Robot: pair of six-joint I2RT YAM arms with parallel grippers.
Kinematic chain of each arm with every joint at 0, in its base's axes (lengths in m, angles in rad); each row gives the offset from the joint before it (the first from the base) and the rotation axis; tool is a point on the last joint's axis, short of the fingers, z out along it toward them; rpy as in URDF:
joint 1: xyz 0 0 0.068 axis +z
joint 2: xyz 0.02 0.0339 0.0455 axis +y
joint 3: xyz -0.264 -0.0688 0 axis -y
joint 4: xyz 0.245 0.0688 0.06 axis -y
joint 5: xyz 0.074 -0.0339 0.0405 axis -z
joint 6: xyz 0.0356 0 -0.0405 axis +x
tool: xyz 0 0 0 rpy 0 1.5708 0
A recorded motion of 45 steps. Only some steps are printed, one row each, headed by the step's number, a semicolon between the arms.
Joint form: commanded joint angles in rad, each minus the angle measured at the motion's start. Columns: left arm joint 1, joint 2, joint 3, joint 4, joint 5, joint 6; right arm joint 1, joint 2, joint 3, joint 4, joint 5, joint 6.
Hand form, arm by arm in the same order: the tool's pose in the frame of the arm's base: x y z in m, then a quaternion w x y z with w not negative. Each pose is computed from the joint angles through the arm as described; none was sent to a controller.
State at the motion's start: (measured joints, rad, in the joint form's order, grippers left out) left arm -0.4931 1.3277 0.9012 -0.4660 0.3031 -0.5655; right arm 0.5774 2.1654 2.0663 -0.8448 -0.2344 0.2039
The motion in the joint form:
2: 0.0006 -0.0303 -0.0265 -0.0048 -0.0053 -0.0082; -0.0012 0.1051 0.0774 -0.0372 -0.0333 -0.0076
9: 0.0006 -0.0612 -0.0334 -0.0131 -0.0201 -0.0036; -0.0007 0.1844 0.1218 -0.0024 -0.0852 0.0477
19: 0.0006 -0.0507 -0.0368 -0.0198 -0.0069 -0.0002; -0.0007 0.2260 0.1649 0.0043 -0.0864 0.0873
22: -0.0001 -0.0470 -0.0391 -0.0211 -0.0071 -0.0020; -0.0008 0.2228 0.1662 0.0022 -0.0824 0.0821
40: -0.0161 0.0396 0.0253 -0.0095 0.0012 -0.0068; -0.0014 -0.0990 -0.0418 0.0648 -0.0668 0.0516
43: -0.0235 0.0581 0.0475 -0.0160 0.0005 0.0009; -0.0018 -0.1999 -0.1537 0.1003 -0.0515 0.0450
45: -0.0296 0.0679 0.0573 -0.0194 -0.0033 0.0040; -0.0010 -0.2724 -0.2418 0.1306 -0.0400 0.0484
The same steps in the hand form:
2: 0.2281 -0.1343 0.2377 0.21183 0.01138 0.93400 -0.28747; 0.4128 0.2794 0.2523 0.20628 -0.21612 0.92807 0.22231
9: 0.2236 -0.1313 0.2423 0.22280 0.01220 0.93232 -0.28459; 0.4251 0.2898 0.2299 0.18907 -0.19705 0.92891 0.25011
19: 0.2236 -0.1318 0.2384 0.21136 0.01448 0.93484 -0.28495; 0.4321 0.2944 0.2229 0.18742 -0.17923 0.93130 0.25578
22: 0.2236 -0.1320 0.2367 0.20802 0.01338 0.93602 -0.28356; 0.4318 0.2940 0.2248 0.19003 -0.18123 0.93087 0.25402
40: 0.2389 -0.1456 0.2361 0.19851 0.01917 0.93706 -0.28660; 0.3854 0.2629 0.3163 0.27442 -0.20100 0.89963 0.27379
43: 0.2419 -0.1497 0.2378 0.19758 0.02592 0.93738 -0.28568; 0.3677 0.2506 0.3268 0.28914 -0.20209 0.89577 0.27045
45: 0.2431 -0.1522 0.2380 0.19674 0.02937 0.93804 -0.28375; 0.3543 0.2418 0.3307 0.29729 -0.19940 0.89423 0.26872

